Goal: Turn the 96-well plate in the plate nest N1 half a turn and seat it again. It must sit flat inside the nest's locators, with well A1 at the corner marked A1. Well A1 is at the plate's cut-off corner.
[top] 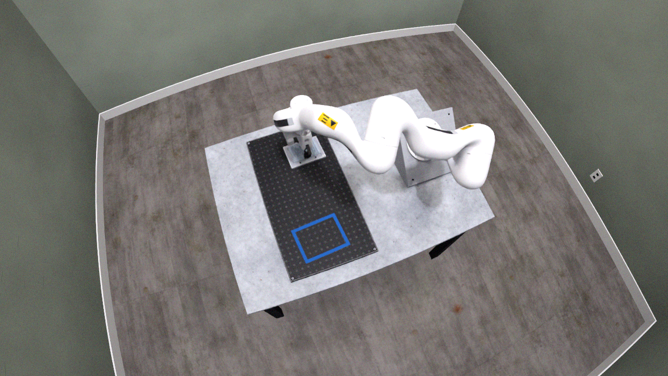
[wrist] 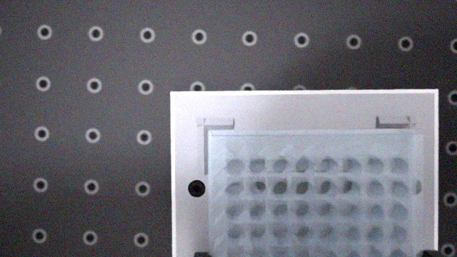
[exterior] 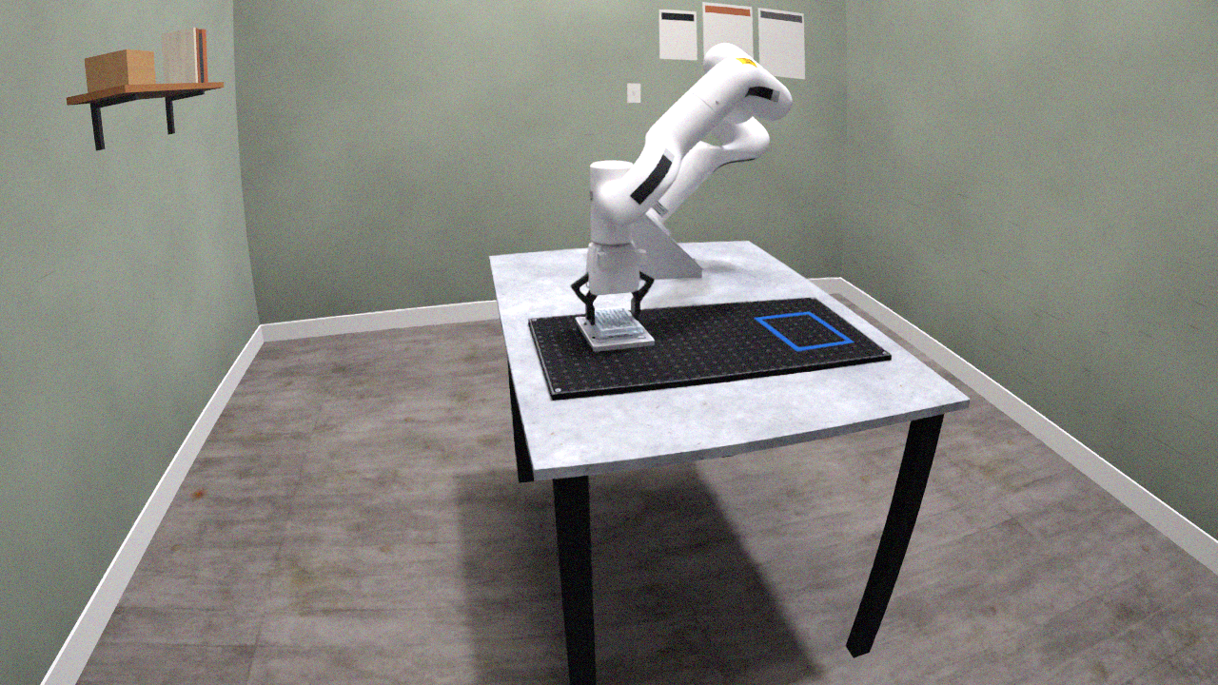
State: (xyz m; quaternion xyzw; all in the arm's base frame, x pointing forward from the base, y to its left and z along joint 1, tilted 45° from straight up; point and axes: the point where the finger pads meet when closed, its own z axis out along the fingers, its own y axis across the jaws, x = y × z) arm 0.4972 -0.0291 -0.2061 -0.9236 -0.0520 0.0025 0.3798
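The slotted fixture plate lies 3 cm below my hand. The rest, counted from my hand: 96-well plate (1 cm below).
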